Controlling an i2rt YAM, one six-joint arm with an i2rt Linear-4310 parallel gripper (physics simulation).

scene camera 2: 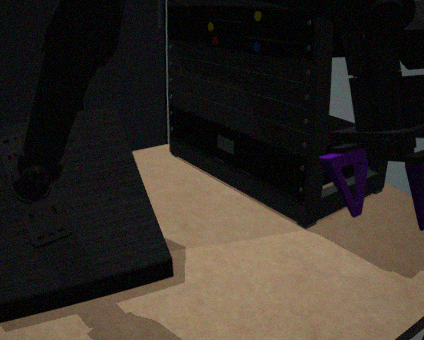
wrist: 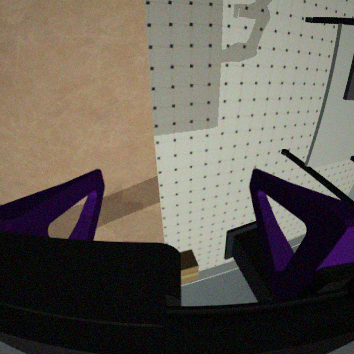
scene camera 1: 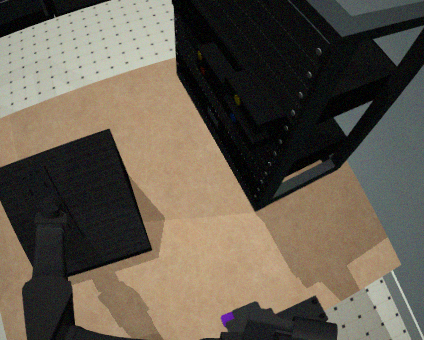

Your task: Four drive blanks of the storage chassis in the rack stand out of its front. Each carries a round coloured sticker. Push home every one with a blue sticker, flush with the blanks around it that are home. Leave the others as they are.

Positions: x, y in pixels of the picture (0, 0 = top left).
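Rack in scene camera 2 (248, 95), in scene camera 1 (267, 87). Wrist view: rack out of frame.
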